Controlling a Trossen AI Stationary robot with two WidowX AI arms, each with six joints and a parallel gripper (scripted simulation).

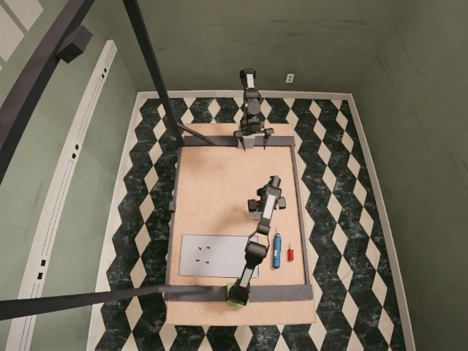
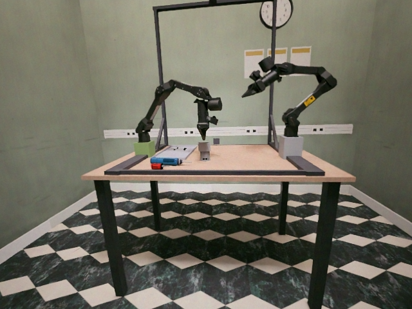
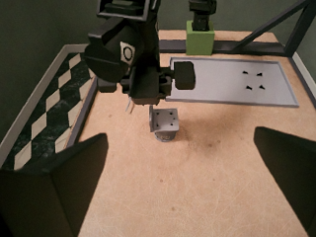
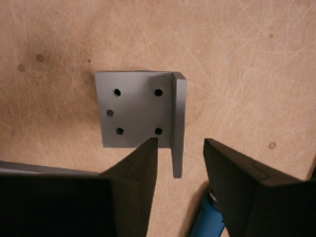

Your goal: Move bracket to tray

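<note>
My right gripper is now 8 cm above the grey angle bracket and 3 cm past it. From my right hand the other things lie so: small red tool: 20 cm to the right, 16 cm ahead, 14 cm below; flat grey tray: 24 cm to the right, 22 cm behind, 15 cm below; joint module: 13 cm below, 3 cm behind.
</note>
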